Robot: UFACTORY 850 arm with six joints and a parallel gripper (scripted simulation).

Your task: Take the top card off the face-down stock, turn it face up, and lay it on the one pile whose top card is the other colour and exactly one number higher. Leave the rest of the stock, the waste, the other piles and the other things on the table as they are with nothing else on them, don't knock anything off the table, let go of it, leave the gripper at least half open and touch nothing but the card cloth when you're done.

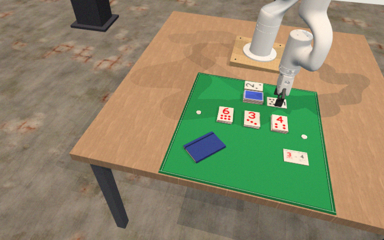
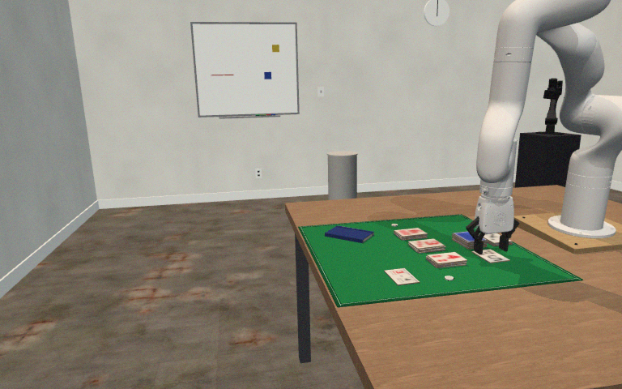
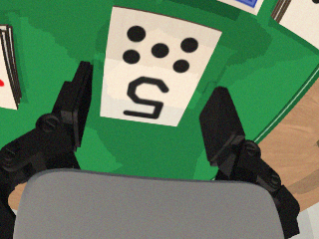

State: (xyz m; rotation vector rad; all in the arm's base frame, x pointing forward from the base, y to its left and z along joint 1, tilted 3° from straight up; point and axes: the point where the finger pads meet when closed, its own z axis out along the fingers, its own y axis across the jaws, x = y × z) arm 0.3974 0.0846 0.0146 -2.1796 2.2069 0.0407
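Now: hand 30 mm above the black 5 card. Round my hand: green card cloth: 180 mm ahead, 120 mm to the right, 40 mm below; then small reference card: 310 mm ahead, 60 mm to the left, 30 mm below; then black 2: 110 mm to the right, 90 mm behind, 20 mm below.
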